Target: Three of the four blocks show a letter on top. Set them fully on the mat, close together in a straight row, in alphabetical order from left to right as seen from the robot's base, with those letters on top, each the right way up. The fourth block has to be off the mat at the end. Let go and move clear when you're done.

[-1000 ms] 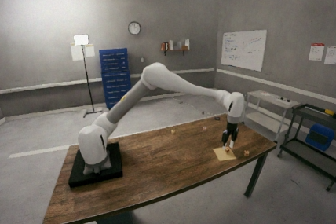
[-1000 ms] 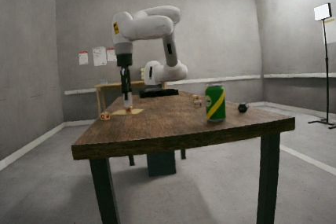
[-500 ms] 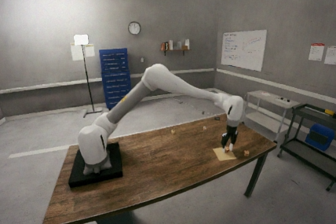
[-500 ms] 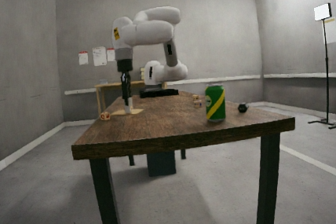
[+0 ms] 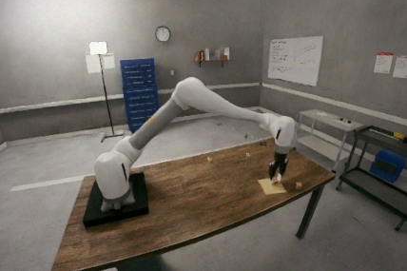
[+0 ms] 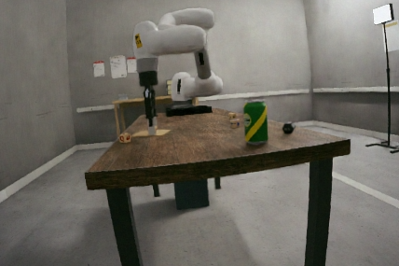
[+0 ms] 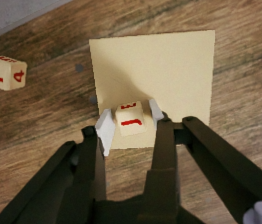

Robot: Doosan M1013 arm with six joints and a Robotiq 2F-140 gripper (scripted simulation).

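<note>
Right now my hand is 3 cm past the tan mat, 3 cm above it and 1 cm to the left of it. Round my hand: green can 38 cm ahead, 28 cm to the left, 3 cm above; dark object 45 cm to the left, 29 cm ahead, 2 cm below.
</note>
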